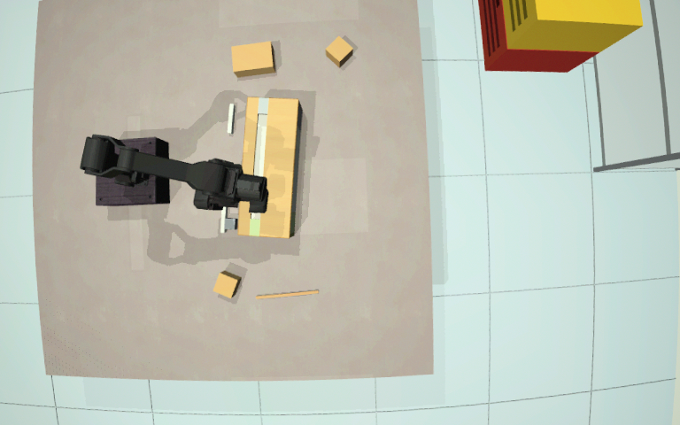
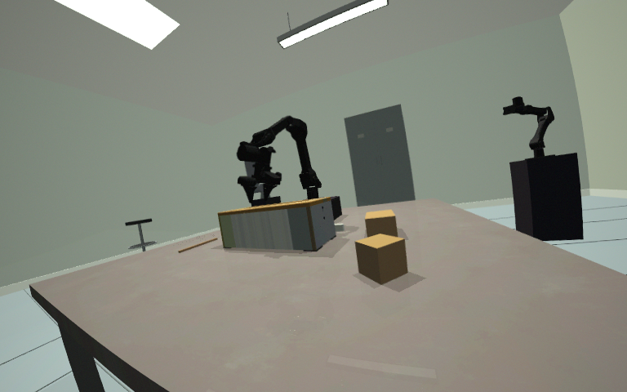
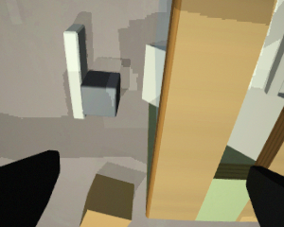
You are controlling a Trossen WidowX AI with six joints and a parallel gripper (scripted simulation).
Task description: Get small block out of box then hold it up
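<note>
Right now the grey block is 130 mm below my gripper tip, 50 mm to the right of it and 50 mm behind it. Round my gripper tip: thin stick 240 mm to the right, 140 mm below, 140 mm ahead; then tan slab 460 mm to the left, 120 mm below, 30 mm behind.
</note>
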